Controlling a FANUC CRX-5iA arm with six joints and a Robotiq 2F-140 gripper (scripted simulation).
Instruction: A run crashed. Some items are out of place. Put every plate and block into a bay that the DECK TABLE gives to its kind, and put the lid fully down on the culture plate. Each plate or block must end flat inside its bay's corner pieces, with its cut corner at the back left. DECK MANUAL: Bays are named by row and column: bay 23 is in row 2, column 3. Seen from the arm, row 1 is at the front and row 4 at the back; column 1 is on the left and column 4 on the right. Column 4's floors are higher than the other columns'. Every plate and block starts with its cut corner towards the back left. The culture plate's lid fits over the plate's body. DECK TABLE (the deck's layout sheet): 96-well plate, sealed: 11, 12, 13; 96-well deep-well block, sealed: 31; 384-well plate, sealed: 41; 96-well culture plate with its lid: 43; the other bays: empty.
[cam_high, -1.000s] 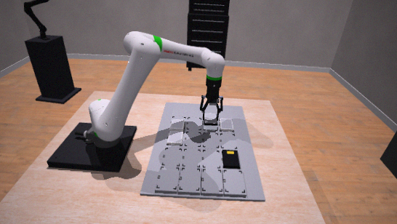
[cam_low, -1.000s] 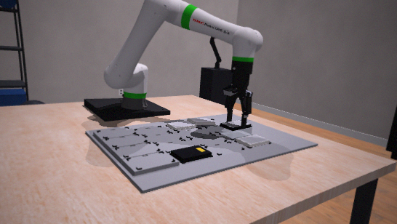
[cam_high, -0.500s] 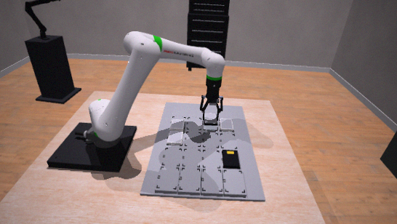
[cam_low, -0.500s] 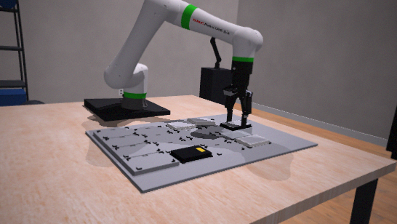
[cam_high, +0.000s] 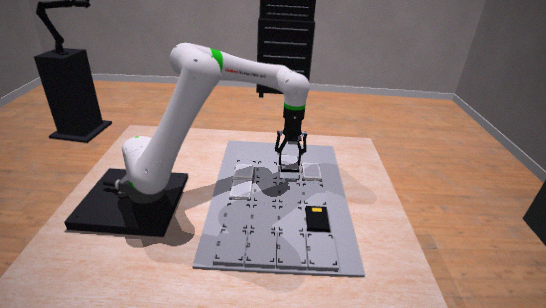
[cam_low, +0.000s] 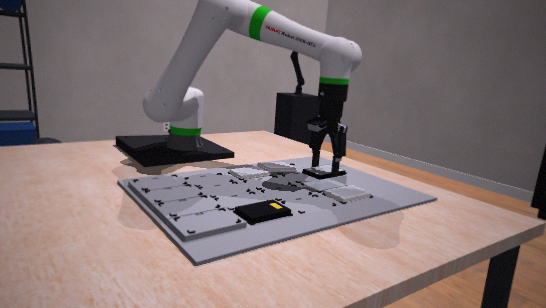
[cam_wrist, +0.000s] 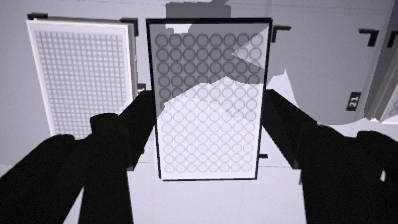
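Now: the pale 96-well plate 190 mm behind my hand, 180 mm to the right of it and 60 mm below it. Also, from my hand: bay label 33: 330 mm to the right, 70 mm below; sealed 96-well plate: 20 mm below; white plate: 200 mm behind, 70 mm to the right, 60 mm below.
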